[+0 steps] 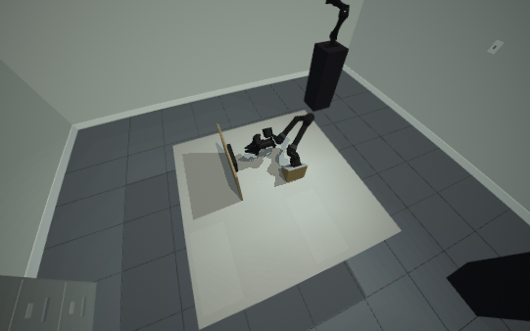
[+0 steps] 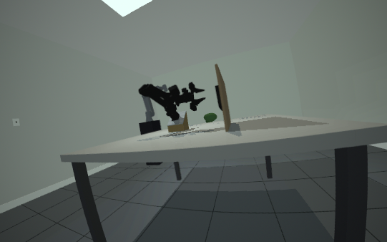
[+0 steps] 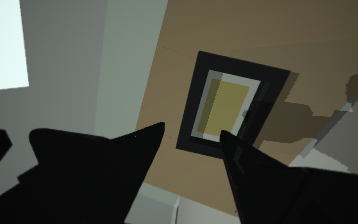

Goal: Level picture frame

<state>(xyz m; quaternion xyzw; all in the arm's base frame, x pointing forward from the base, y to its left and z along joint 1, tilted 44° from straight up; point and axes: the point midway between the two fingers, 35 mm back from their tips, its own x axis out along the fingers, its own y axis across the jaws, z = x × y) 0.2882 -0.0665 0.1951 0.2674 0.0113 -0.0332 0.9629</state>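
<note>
Now: the picture frame 100 mm ahead of my gripper tip and 50 mm below it. From my gripper tip the other things lie so: panel 110 mm ahead, 70 mm below, 10 mm to the left.
</note>
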